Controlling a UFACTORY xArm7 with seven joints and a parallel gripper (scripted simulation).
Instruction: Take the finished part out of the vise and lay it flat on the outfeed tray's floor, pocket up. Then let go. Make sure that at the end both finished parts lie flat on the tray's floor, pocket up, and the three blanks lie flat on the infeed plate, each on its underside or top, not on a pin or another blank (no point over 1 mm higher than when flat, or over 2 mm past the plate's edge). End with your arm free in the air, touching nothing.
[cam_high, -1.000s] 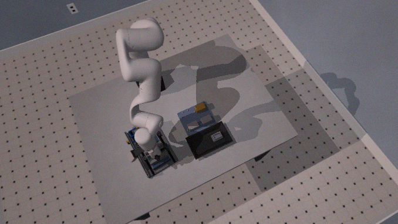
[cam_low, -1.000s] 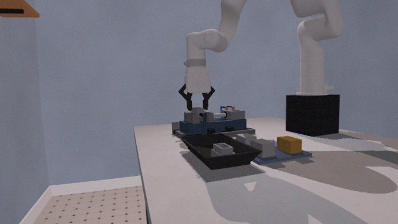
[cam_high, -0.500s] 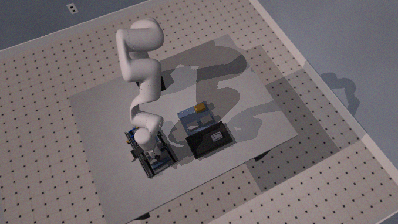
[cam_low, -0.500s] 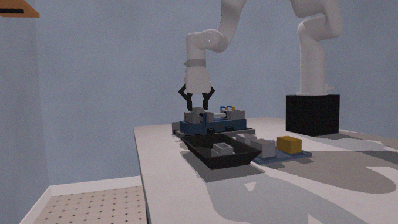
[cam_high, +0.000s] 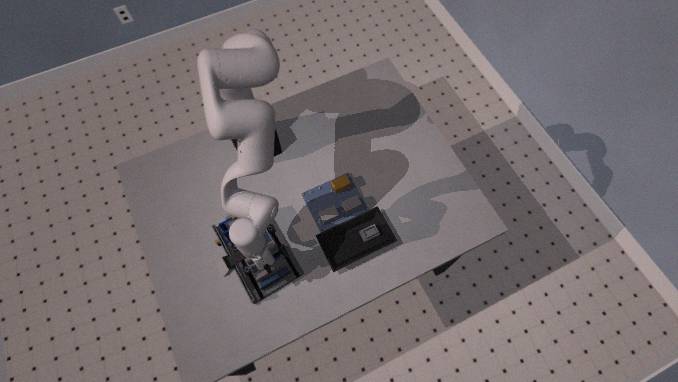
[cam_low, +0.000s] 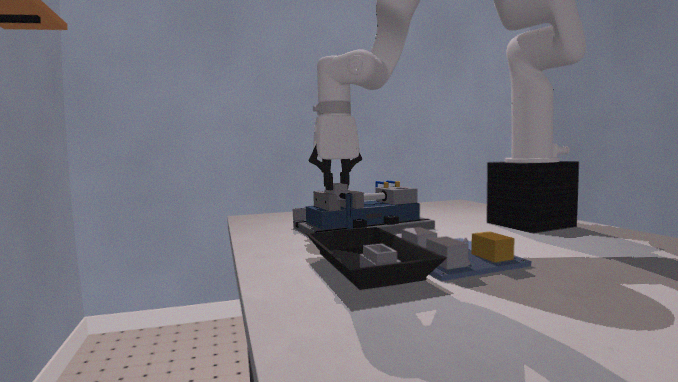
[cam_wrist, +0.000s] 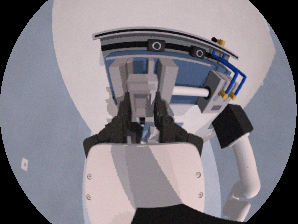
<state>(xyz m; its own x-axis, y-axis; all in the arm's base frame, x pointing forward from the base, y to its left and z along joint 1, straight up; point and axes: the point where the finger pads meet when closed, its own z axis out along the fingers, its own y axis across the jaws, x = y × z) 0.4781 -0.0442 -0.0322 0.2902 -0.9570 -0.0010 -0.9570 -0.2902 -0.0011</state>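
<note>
The blue vise lies 80 mm below my hand, 70 mm behind it and 20 mm to the right of it. Also, from my hand: blue plate (280 mm to the left, 170 mm behind, 120 mm below); then yellow block (310 mm to the left, 220 mm behind, 100 mm below).
</note>
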